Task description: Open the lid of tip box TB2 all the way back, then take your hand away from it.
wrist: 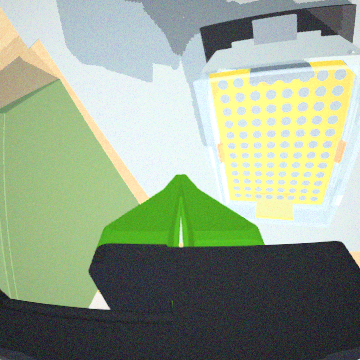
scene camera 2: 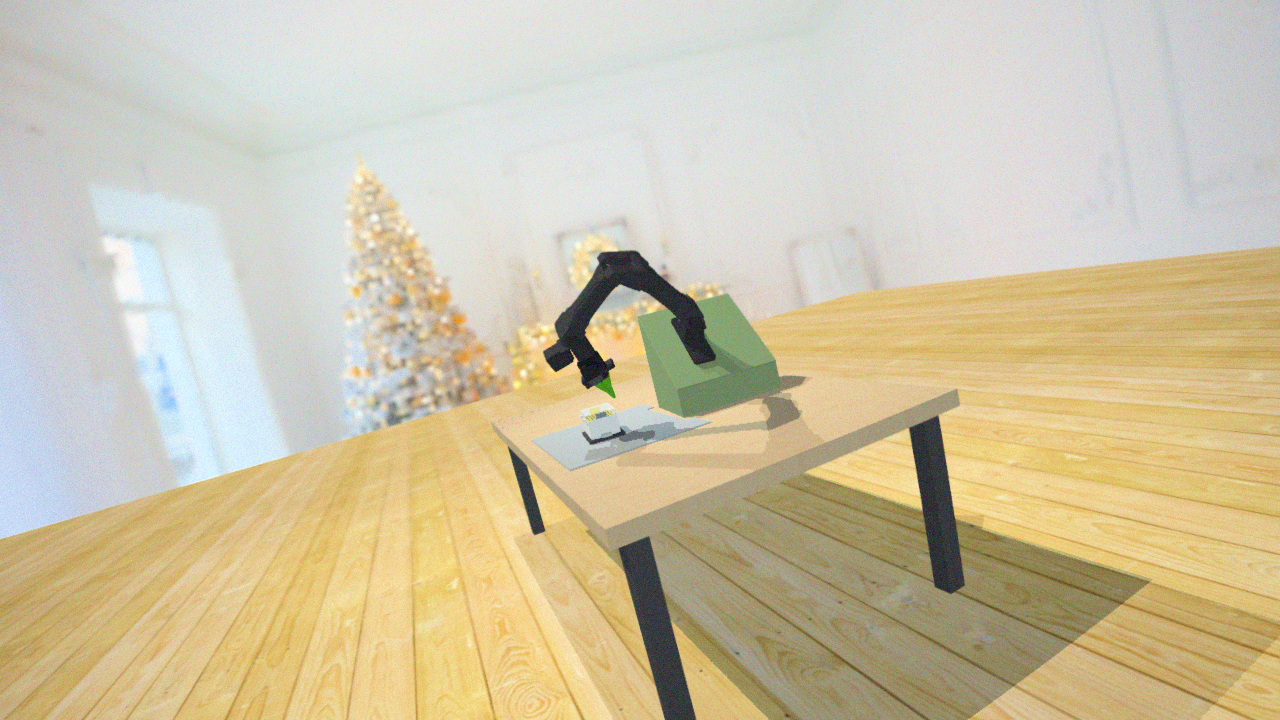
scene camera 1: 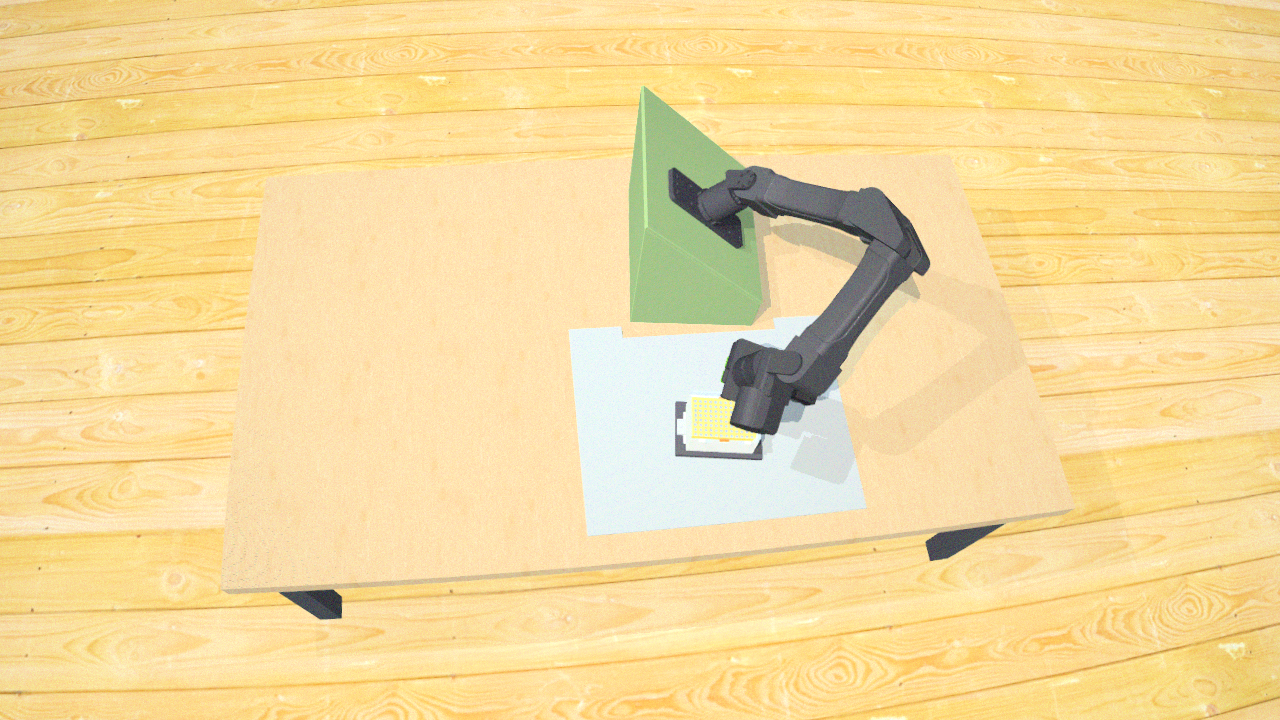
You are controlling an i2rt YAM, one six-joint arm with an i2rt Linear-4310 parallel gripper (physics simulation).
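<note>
The tip box has clear, whitish walls and a yellow rack with rows of round holes. It sits upright in a dark holder. Its clear lid appears to lie shut over the rack, though its edges are hard to tell apart from the walls. No TB2 label is readable. My gripper has green fingers pressed together, shut and empty. The fingertips are above the box and off to its side toward the green block, apart from it. In scene camera 1 the arm hides them and part of the box.
A pale blue mat lies under the holder. A large green sloped block carries the arm's base and stands behind the mat on the wooden table.
</note>
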